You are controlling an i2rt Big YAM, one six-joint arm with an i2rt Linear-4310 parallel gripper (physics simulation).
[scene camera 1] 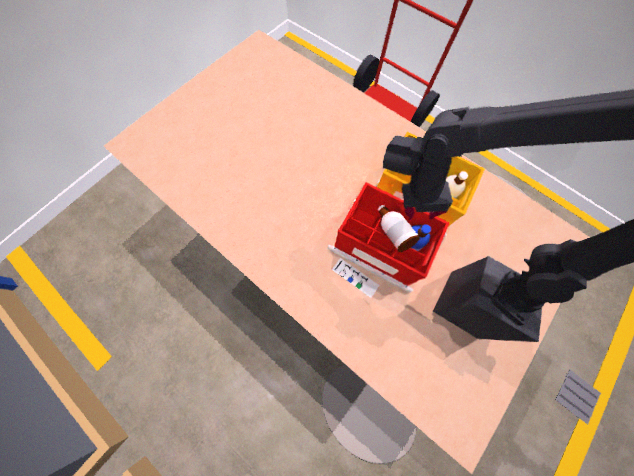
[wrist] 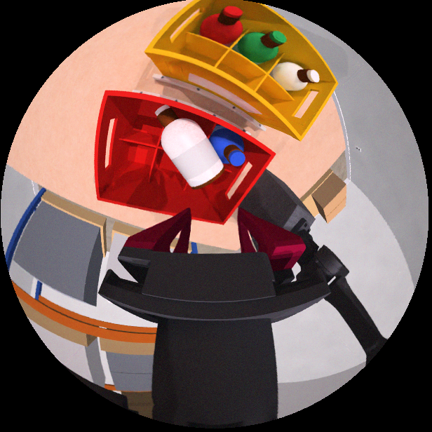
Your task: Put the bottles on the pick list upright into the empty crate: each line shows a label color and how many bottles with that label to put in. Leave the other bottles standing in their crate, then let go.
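Places are measured from the arm's base along level axes (x right, y ahead, z up), in centimetres.
Where they show: gripper, fingertip midpoint: (scene camera 1: 419, 217); arm's base at its link origin: (scene camera 1: 513, 297).
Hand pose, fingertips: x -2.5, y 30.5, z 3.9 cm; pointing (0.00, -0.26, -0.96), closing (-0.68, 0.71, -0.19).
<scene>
Each offset is from my fingertips to the top centre of the thing. "*": to the spot under its first point. Level surfaces: height alone.
The red crate @(* dx -8.2, dy -8.8, dz -12.7 cm) (scene camera 1: 409, 273) (wrist: 101, 165) stands on the table. A white bottle @(dx +0.9, dy +4.0, dz -9.0 cm) (scene camera 1: 397, 227) (wrist: 192, 152) lies tilted across its dividers, neck toward the yellow crate, base raised. A blue bottle @(dx +4.9, dy -3.6, dz -10.1 cm) (scene camera 1: 420, 239) (wrist: 226, 145) stands beside it in a compartment. The yellow crate @(* dx +26.9, dy -5.4, dz -9.0 cm) (scene camera 1: 475, 185) (wrist: 175, 62) holds a red bottle (wrist: 221, 27), a green bottle (wrist: 258, 47) and a white bottle @(dx +28.5, dy -0.7, dz -10.1 cm) (scene camera 1: 454, 185) (wrist: 290, 76), all standing. My gripper (scene camera 1: 424, 212) (wrist: 213, 212) is partly open and empty, above the red crate by the tilted bottle. The pick list @(dx -17.0, dy +1.6, dz -26.2 cm) (scene camera 1: 355, 278) shows white, blue and green marks; its numbers are too small to read surely.
The crates stand close together on the table @(dz -26.4 cm) (scene camera 1: 230, 128). A second black arm (scene camera 1: 555, 274) is at the right of the red crate in the scene view. A red hand truck (scene camera 1: 391, 102) stands beyond the table edge.
</scene>
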